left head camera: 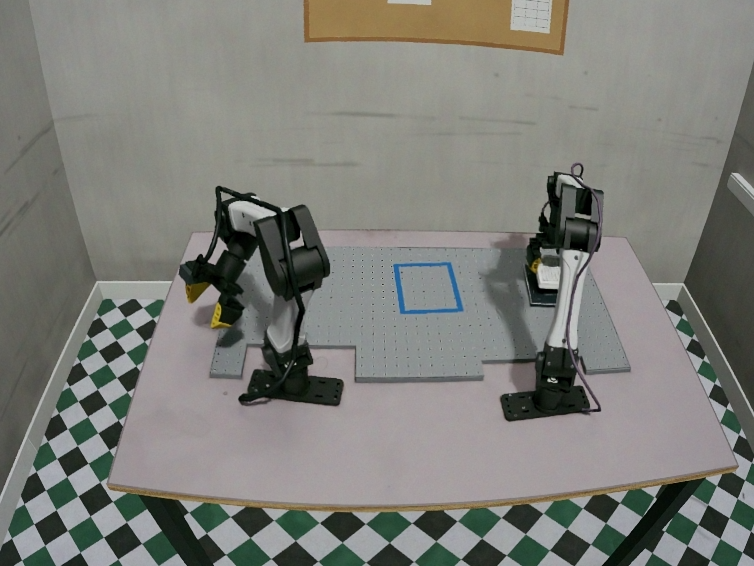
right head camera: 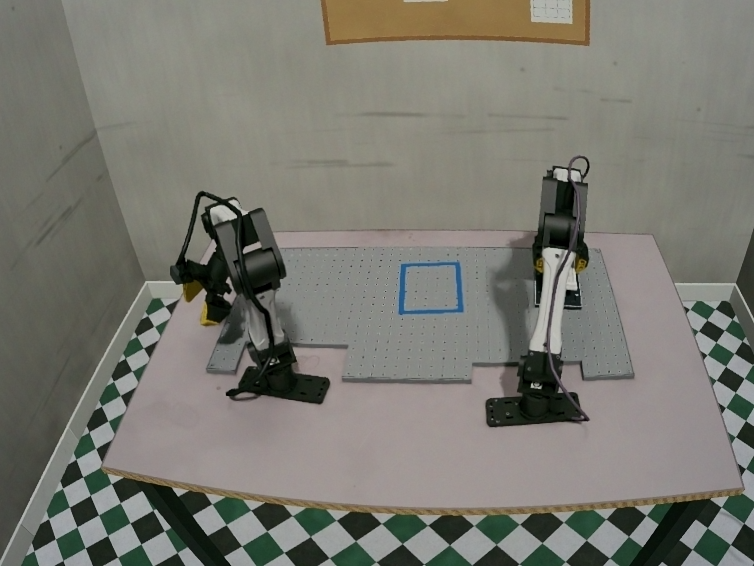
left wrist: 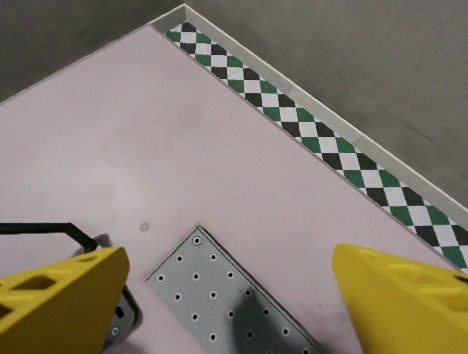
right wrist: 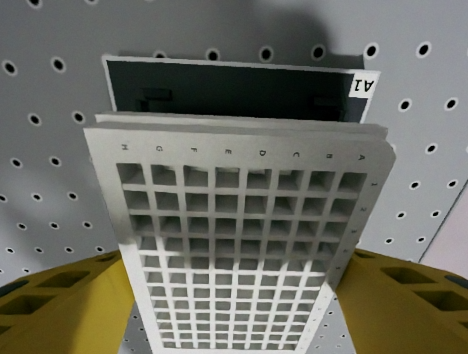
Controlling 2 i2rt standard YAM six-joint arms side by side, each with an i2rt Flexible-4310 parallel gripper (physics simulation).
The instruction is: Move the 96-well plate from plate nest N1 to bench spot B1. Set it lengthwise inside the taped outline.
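Frame: origin at the left arm's base, x ahead, y left, z up, level; millimetres.
Seen in the pictures: left gripper, fingertip midpoint: [left head camera: 201, 315] [right head camera: 194, 313] [left wrist: 231, 254]; right gripper, fingertip midpoint: [left head camera: 550, 272] [right wrist: 234, 256]; left arm's base, origin of the base link: [left head camera: 295, 388] [right head camera: 283, 386]; right arm's base, origin of the base link: [left head camera: 545, 404] [right head camera: 534, 411].
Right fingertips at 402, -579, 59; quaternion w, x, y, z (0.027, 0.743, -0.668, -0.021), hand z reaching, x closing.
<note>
Pixels of each thing's middle, then the offset from my right fingertips to it, as dx, dy, dz. "pt": a spot on its surface instead. Level surfaces: height alone.
- white 96-well plate, body centre: [right wrist: 234, 272] [right head camera: 559, 270] [left head camera: 551, 271] -2, +0, +7
- dark nest N1, body centre: [right wrist: 234, 210] [right head camera: 557, 285] [left head camera: 548, 285] -4, +0, -39
- blue taped outline, surface spot: [right head camera: 431, 311] [left head camera: 432, 311] pt -130, +303, -47
- grey pegboard, its level: dz -46
- pink table, its level: dz -60
The white 96-well plate [left head camera: 548, 277] [right head camera: 571, 281] [right wrist: 225, 142] is held above the dark nest N1 [left head camera: 542, 299] [right head camera: 572, 302] [right wrist: 230, 92], at the right of the pegboard; the nest's A1 label shows in the right wrist view. My right gripper [left head camera: 551, 265] [right head camera: 560, 263] [right wrist: 234, 256] is shut on the plate's two long sides; the arm partly hides it in the head views. The blue taped outline [left head camera: 431, 311] [right head camera: 431, 311] lies on the pegboard, left of the nest. My left gripper [left head camera: 205, 311] [right head camera: 197, 307] [left wrist: 231, 254] is open and empty, raised near the table's left edge.
The grey pegboard [left head camera: 420, 359] [right head camera: 408, 362] [left wrist: 205, 285] [right wrist: 45, 165] lies on the pink table [left head camera: 389, 438] [right head camera: 389, 444] [left wrist: 165, 140]. The left arm's base [left head camera: 322, 389] [right head camera: 310, 388] and the right arm's base [left head camera: 517, 406] [right head camera: 505, 411] stand in front of it. A wall rises behind the table.
</note>
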